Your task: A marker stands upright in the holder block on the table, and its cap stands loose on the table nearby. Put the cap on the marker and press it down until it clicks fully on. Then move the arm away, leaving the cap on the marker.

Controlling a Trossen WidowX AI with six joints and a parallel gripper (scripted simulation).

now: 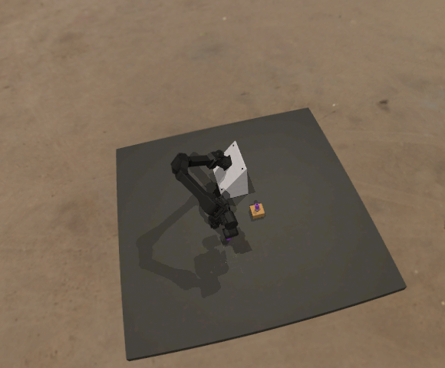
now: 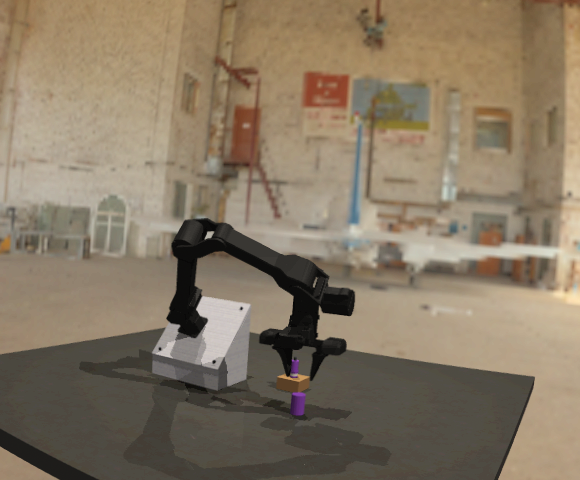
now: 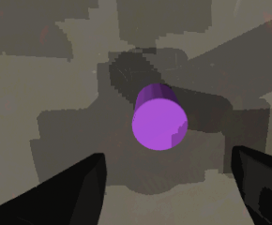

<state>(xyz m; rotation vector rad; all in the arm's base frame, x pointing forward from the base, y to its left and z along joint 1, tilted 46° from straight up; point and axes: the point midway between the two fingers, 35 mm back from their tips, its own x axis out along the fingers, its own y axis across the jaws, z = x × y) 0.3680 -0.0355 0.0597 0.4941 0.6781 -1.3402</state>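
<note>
Now: the purple cap 6 cm below my gripper tip.
</note>
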